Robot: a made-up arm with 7 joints.
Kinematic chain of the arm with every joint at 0, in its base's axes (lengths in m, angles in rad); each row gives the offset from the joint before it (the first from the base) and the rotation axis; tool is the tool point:
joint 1: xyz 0 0 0.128 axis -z
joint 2: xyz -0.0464 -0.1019 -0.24 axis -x
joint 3: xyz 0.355 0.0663 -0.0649 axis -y
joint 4: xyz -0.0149 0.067 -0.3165 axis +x
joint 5: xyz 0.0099 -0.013 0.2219 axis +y
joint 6: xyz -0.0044 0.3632 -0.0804 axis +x
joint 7: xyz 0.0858 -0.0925 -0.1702 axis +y
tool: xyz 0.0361 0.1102 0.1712
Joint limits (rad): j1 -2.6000..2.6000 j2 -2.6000..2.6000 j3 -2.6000..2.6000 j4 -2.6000..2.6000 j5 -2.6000..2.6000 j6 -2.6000..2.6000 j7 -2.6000..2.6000
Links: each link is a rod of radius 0.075 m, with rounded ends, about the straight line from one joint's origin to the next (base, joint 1, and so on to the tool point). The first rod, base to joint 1, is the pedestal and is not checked.
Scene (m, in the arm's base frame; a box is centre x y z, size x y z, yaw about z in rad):
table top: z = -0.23
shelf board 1: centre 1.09 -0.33 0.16 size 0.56 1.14 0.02 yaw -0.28
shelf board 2: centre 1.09 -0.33 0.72 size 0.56 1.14 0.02 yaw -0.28
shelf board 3: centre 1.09 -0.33 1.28 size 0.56 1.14 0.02 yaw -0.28
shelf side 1: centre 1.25 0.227 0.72 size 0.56 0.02 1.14 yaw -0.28
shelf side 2: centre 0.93 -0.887 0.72 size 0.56 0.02 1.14 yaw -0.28
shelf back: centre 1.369 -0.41 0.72 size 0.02 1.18 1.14 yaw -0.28
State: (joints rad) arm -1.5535 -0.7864 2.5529 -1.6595 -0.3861 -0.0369 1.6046
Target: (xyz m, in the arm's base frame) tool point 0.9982 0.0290 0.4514
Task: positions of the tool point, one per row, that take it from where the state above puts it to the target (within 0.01 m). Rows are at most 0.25 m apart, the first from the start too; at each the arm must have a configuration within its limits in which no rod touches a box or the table.
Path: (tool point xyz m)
1: 0.6759 0.3135 0.4852
2: 0.8485 0.1898 0.4784
3: 0.9982 0.0290 0.4514

